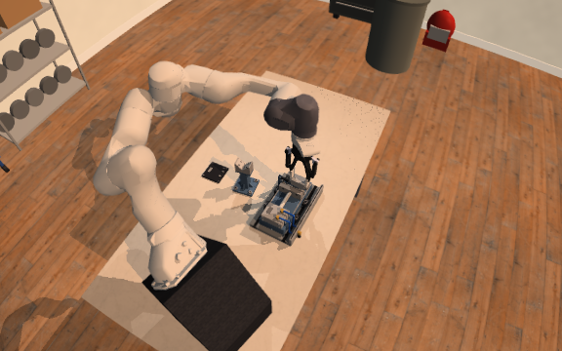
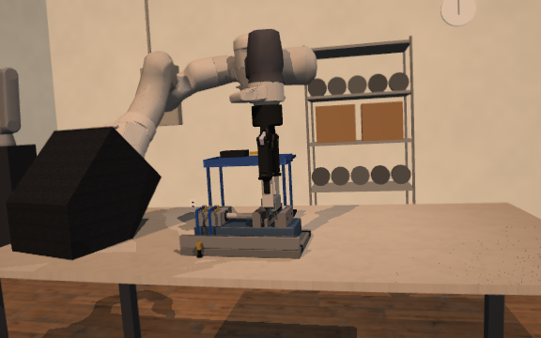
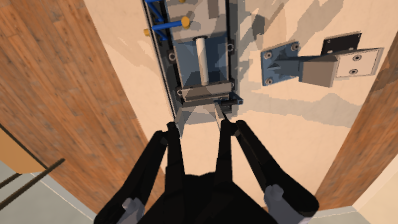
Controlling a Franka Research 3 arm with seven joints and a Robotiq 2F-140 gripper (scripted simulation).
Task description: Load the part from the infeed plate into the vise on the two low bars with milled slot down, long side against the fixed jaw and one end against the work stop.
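Now: the part 3 cm below my hand. The rest, counted from my hand: vise (10 cm below, 7 cm behind, 3 cm to the left); then dark infeed plate (39 cm to the left, 14 cm below, 3 cm behind).
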